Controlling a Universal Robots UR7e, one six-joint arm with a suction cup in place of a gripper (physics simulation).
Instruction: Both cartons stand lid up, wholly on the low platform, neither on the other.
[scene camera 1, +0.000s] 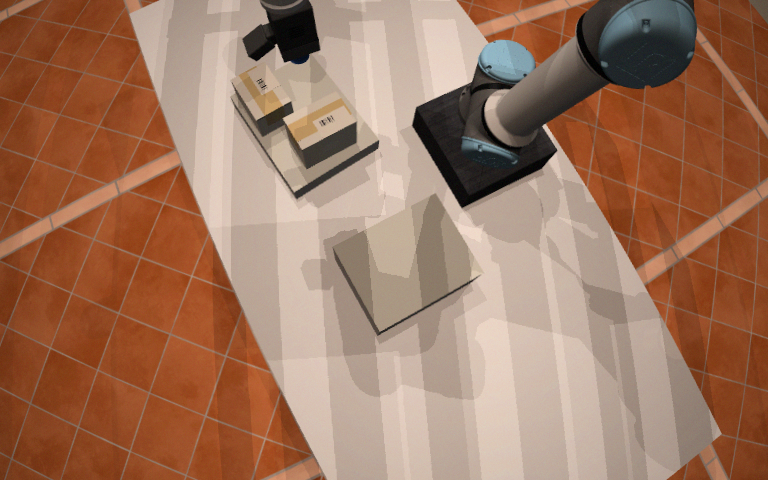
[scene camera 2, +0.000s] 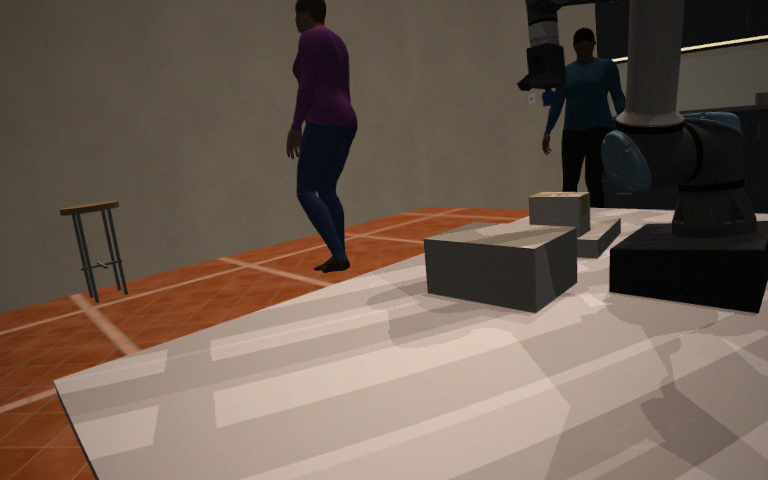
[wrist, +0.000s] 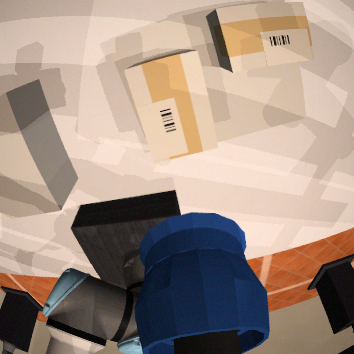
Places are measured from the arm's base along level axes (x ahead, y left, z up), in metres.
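Pixels of known places: hand, tool point: (scene camera 2: 549, 104) (wrist: 193, 254); arm's base, link origin: (scene camera 2: 713, 229).
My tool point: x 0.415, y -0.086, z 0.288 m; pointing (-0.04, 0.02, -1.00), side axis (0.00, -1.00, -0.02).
For each thing: its middle in the pictures, then the offset to it from my tool point. Level surfaces: height alone.
- low platform, body centre: (wrist: 216, 74) (scene camera 1: 302, 121) (scene camera 2: 567, 234) 0.081 m right, 0.004 m ahead, 0.366 m down
- taller grey block, body centre: (scene camera 2: 501, 260) (scene camera 1: 406, 266) (wrist: 13, 153) 0.358 m left, 0.086 m back, 0.330 m down
- table, surface height: 0.391 m down
One carton (scene camera 1: 322, 127) (scene camera 2: 557, 210) (wrist: 167, 90) stands lid up on the low platform (scene camera 1: 294, 176) (scene camera 2: 601, 238) (wrist: 250, 120), label and tape on top. The other carton (scene camera 1: 253, 84) (wrist: 245, 40) also stands lid up on it, close to the platform's left edge in scene camera 1; I cannot tell exactly how its base meets that edge. It cannot be made out in scene camera 2. The cartons are side by side, neither on the other. My suction cup (scene camera 1: 300, 58) (scene camera 2: 548, 99) (wrist: 192, 235) is off, holds nothing and hangs in the air above and beyond the cartons.
A taller grey block (scene camera 1: 396, 283) (scene camera 2: 481, 271) (wrist: 47, 145) stands on the table (scene camera 1: 509, 384) (scene camera 2: 339, 407) near the low platform. The arm's black base block (scene camera 1: 453, 164) (scene camera 2: 679, 271) (wrist: 125, 212) stands beside both. Two people (scene camera 2: 325, 84) (scene camera 2: 591, 96) and a stool (scene camera 2: 90, 209) are beyond the table.
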